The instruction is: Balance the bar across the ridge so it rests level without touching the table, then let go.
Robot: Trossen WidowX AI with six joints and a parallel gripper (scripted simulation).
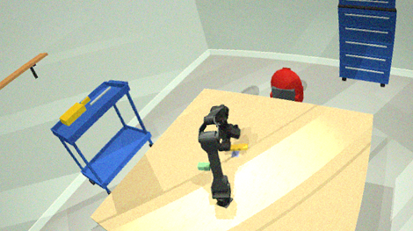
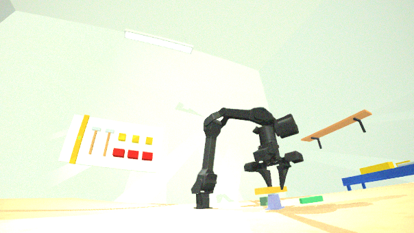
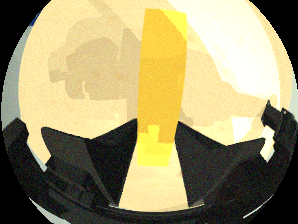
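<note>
My gripper tip is now 3 cm to the left of the yellow bar and 1 cm short of it.
</note>
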